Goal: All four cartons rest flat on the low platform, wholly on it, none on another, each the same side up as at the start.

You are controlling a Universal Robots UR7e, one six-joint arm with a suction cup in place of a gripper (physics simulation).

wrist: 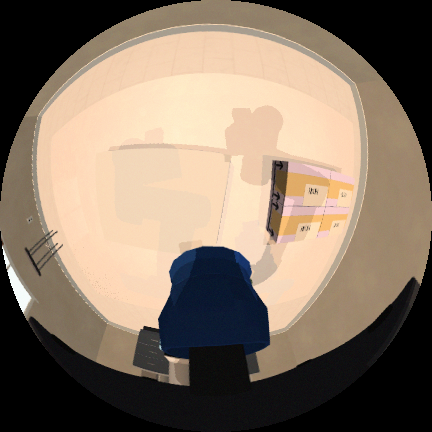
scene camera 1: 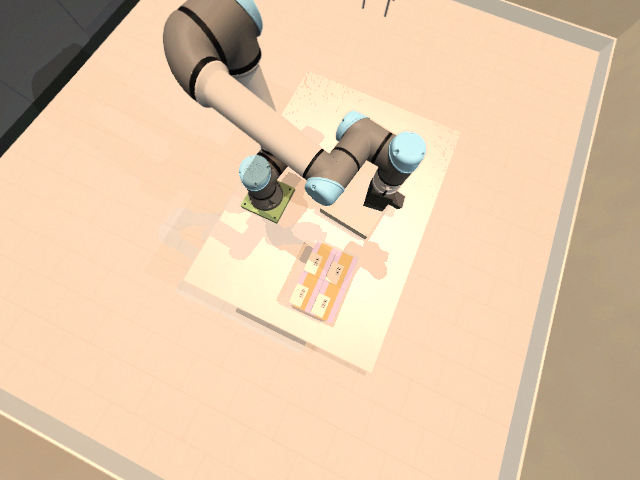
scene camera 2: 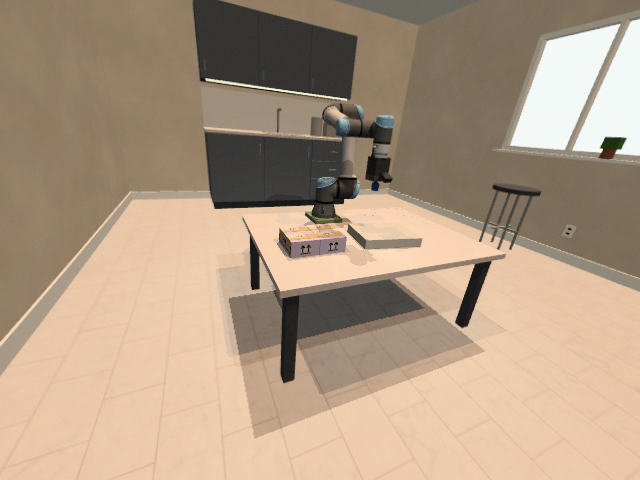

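Where they show: end effector, tool point: (wrist: 210,279) (scene camera 2: 374,190); arm's base, origin of the base link: (scene camera 1: 266,194) (scene camera 2: 323,214).
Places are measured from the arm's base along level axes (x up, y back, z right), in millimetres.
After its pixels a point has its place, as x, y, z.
Observation:
Four pink cartons with orange bands and pale labels stand on the table in a close two-by-two block. In scene camera 1 they are one carton (scene camera 1: 316,261) {52, -309, 225}, a second carton (scene camera 1: 338,270) {52, -404, 233}, a third carton (scene camera 1: 302,295) {52, -298, 368} and a fourth carton (scene camera 1: 323,304) {52, -385, 376}. The side arrows of the near cartons (scene camera 2: 305,249) {10, -444, 367} (scene camera 2: 333,245) {15, -460, 231} point up. The low grey platform (scene camera 1: 354,217) {24, -407, -11} (scene camera 2: 387,241) {13, -514, -57} (wrist: 200,170) {24, -459, -5} lies beside the block, apart from it, with no carton on it. My blue suction cup (scene camera 2: 374,187) (wrist: 210,260) is open, holds nothing and hangs high above the table; the arm hides it in scene camera 1.
The arm's green base plate (scene camera 1: 277,219) {-4, -87, 93} (scene camera 2: 323,217) {4, -65, 41} is fixed to the table (scene camera 1: 232,268) {-24, 26, 353} (scene camera 2: 413,260) {-24, -666, -82} near the cartons and the platform. A stool (scene camera 2: 515,189) stands on the floor beyond the table. Dark kitchen cabinets (scene camera 2: 237,170) stand at the back wall.

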